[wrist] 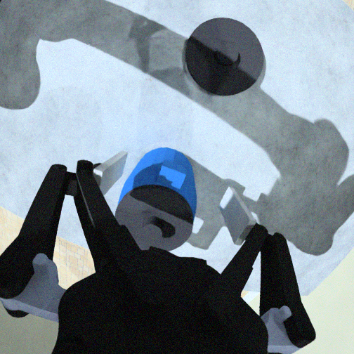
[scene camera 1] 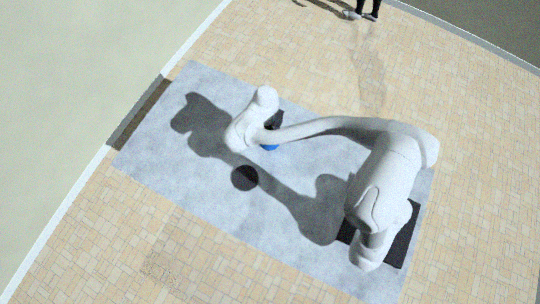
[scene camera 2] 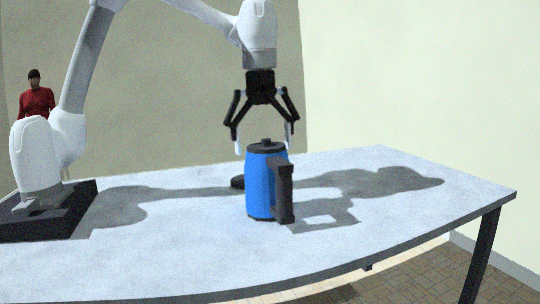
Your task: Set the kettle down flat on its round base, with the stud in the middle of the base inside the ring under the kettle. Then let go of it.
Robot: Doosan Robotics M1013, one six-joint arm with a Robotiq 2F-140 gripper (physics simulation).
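The blue kettle (scene camera 1: pixel 270 147) (scene camera 2: pixel 257 185) (wrist: pixel 150 167) stands upright on the table, apart from the round base. Its dark handle (scene camera 2: pixel 285 195) faces the camera in scene view 2; its dark lid (wrist: pixel 135 220) has a knob. The ring under the kettle is hidden. The dark round base (scene camera 1: pixel 244 178) (scene camera 2: pixel 237 182) (wrist: pixel 225 80) lies flat on the table, partly behind the kettle in scene view 2. A small stud (wrist: pixel 228 58) shows at its middle. My gripper (scene camera 2: pixel 262 143) (wrist: pixel 175 180) is open and empty, pointing down at the kettle's top, with its fingertips spread wide near lid height.
The grey-white table (scene camera 1: pixel 195 195) (scene camera 2: pixel 175 260) carries the arm's black mounting plate (scene camera 1: pixel 404 245) (scene camera 2: pixel 75 217) at one end. Shadows of the arm cross the table and the round base. A person in red (scene camera 2: pixel 37 102) stands beyond the table.
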